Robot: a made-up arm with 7 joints.
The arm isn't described. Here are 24 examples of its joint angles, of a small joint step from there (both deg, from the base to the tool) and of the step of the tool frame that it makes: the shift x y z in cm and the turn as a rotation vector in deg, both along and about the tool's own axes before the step.
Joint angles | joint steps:
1: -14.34 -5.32 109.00 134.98 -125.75 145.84 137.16 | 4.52 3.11 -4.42 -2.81 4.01 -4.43 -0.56
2: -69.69 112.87 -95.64 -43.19 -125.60 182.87 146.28 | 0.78 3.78 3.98 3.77 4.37 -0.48 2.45
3: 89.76 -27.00 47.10 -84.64 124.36 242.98 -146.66 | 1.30 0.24 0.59 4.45 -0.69 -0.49 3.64
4: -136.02 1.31 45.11 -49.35 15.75 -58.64 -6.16 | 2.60 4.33 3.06 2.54 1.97 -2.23 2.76
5: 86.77 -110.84 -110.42 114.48 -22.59 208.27 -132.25 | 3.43 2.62 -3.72 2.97 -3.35 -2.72 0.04
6: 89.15 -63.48 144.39 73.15 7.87 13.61 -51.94 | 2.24 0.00 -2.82 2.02 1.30 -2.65 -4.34
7: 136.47 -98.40 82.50 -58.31 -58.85 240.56 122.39 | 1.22 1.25 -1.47 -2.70 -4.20 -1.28 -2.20
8: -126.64 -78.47 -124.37 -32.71 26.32 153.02 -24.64 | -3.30 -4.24 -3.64 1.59 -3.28 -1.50 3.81
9: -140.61 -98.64 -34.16 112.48 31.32 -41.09 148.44 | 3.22 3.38 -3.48 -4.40 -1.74 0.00 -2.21
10: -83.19 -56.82 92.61 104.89 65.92 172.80 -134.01 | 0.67 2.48 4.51 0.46 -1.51 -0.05 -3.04
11: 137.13 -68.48 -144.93 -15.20 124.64 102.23 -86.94 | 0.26 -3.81 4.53 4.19 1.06 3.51 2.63
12: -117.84 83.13 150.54 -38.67 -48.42 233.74 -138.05 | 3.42 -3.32 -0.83 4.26 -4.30 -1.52 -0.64
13: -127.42 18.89 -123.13 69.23 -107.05 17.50 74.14 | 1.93 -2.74 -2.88 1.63 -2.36 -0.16 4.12
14: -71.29 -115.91 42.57 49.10 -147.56 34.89 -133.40 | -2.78 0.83 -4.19 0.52 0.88 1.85 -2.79
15: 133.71 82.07 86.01 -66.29 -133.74 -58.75 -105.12 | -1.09 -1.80 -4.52 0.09 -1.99 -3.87 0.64
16: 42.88 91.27 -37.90 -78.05 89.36 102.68 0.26 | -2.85 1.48 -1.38 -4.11 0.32 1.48 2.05
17: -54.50 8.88 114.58 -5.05 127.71 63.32 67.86 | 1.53 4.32 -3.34 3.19 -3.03 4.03 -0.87
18: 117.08 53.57 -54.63 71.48 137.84 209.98 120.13 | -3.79 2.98 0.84 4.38 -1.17 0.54 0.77
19: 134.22 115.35 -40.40 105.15 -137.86 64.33 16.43 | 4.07 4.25 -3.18 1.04 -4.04 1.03 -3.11
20: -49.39 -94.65 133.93 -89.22 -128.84 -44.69 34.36 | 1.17 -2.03 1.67 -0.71 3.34 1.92 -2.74
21: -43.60 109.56 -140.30 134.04 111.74 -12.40 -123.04 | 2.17 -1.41 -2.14 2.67 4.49 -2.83 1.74
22: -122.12 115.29 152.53 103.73 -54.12 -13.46 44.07 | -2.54 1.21 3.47 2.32 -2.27 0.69 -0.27
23: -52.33 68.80 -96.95 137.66 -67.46 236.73 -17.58 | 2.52 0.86 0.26 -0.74 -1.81 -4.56 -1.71
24: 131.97 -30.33 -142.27 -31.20 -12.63 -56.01 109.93 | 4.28 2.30 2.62 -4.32 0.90 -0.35 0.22
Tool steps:
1: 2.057 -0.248 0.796 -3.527 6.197 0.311
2: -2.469 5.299 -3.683 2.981 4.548 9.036
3: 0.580 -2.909 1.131 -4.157 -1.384 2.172
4: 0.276 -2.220 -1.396 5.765 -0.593 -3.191
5: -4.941 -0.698 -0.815 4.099 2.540 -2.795
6: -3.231 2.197 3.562 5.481 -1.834 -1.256
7: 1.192 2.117 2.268 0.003 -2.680 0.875
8: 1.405 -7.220 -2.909 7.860 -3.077 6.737
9: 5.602 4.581 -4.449 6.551 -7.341 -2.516
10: 1.457 0.244 -3.285 -0.691 6.665 -3.078
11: -0.877 -4.097 -1.255 -3.466 -2.570 8.145
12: 2.093 -4.443 1.258 -1.130 1.519 2.717
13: -0.072 -0.228 -3.279 -1.205 4.588 2.048
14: 3.627 -0.581 2.681 0.254 1.630 -4.195
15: 0.252 -3.793 -0.401 0.655 -1.139 6.129
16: -2.830 -5.106 2.266 6.542 -0.095 5.032
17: 5.945 4.240 -1.963 0.196 8.263 -2.477
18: -2.942 -0.949 1.360 1.211 -1.111 2.107
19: -5.864 -4.315 2.335 3.277 -1.819 -1.889
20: 1.094 -2.420 1.656 0.649 -0.570 -3.423
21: -1.449 -0.449 -1.463 -4.098 3.189 1.644
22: -2.132 -4.738 -1.768 -0.930 3.870 -6.023
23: -1.920 -0.532 -0.222 0.973 -3.962 1.315
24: 6.764 -1.423 0.074 -0.780 -8.350 0.212
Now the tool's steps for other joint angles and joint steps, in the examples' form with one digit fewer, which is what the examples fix.
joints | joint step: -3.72 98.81 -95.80 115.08 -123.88 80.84 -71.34 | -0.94 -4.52 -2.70 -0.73 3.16 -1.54 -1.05
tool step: -1.27 -0.43 0.62 6.07 -1.57 -0.84
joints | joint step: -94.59 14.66 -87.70 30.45 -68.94 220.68 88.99 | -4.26 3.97 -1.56 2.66 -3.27 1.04 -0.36
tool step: 3.46 -4.32 -3.83 -5.26 -5.17 2.95
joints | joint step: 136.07 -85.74 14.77 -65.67 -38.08 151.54 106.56 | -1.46 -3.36 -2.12 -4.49 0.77 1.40 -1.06
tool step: -0.13 -2.30 -1.60 2.73 -2.71 -2.05
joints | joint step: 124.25 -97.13 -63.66 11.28 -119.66 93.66 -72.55 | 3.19 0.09 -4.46 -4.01 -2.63 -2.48 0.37
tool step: -5.33 0.80 -0.50 3.65 -7.28 -7.50
